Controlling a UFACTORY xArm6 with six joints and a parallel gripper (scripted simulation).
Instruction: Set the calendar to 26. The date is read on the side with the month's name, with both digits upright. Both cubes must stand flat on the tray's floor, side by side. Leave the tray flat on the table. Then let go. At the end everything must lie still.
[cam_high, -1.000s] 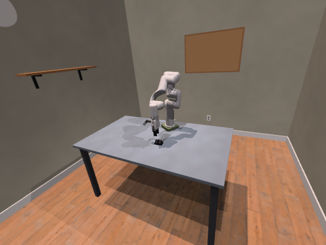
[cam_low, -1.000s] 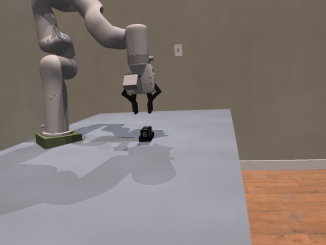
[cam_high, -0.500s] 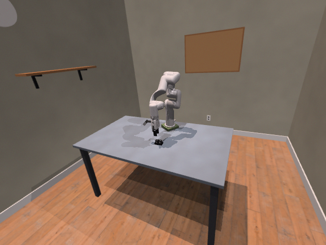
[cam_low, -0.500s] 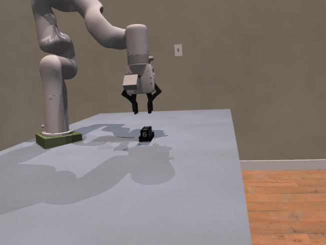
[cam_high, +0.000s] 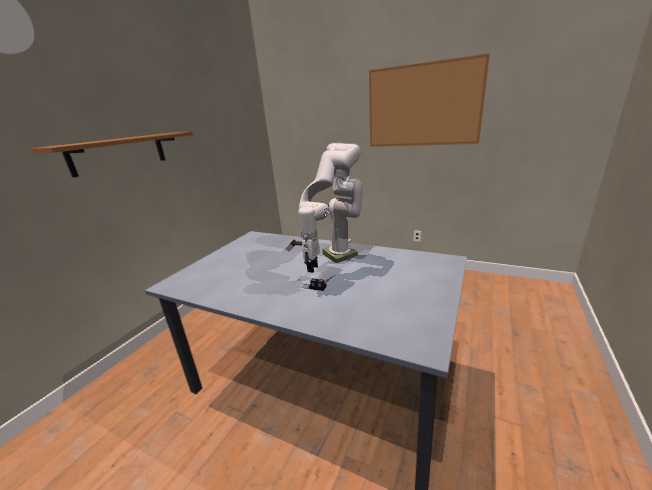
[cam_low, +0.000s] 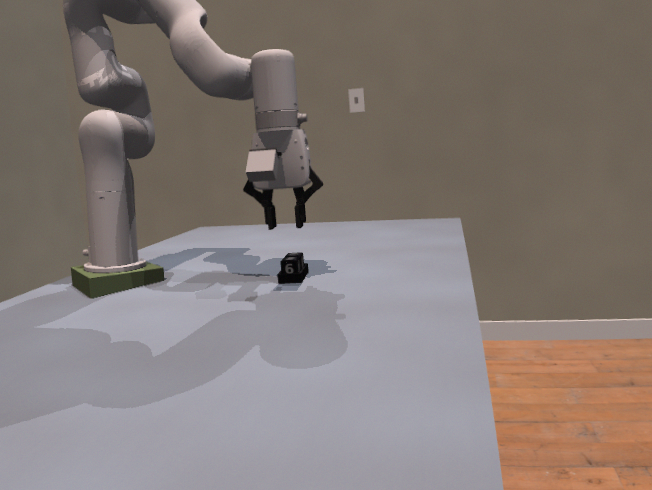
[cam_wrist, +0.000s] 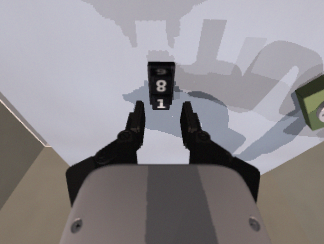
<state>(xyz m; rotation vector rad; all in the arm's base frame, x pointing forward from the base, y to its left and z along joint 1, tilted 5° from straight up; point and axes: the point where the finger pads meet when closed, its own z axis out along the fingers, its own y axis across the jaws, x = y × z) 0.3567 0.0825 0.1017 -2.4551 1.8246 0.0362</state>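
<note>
The black cube lies 90 mm below my hand. Round my hand: black calendar tray: 20 mm to the left, 110 mm below.
</note>
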